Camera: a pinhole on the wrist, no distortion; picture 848 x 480 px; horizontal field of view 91.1 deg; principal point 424.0 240.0 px. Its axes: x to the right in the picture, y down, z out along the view. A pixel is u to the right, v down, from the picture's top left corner.
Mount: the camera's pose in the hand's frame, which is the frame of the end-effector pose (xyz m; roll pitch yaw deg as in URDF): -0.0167 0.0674 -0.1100 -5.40 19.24 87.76
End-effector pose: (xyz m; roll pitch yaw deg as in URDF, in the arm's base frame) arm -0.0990 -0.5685 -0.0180 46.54 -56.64 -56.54
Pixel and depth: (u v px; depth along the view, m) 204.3 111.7 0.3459
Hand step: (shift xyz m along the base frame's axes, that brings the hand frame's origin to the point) -0.2440 0.0052 0.1570
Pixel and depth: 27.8 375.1 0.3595
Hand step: -0.3902 -0.0136 -0.0752
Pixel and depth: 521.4 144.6 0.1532
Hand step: 0.0152 0.1330 0.0761
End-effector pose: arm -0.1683 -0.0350 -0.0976 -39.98 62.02 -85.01
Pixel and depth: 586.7 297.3 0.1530
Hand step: 0.1314 0.1253 -0.0060
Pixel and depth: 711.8 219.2 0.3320
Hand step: 0.3699 0.1787 -0.0564
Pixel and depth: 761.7 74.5 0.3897
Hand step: 0.4733 0.1545 -0.1933
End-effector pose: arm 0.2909 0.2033 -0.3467 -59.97 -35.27 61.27
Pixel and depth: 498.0 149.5 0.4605
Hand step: -0.3135 0.2858 -0.0570
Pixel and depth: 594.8 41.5 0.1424
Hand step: -0.0268 0.1464 -0.0913
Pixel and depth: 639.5 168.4 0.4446
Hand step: -0.2876 0.3547 -0.1890
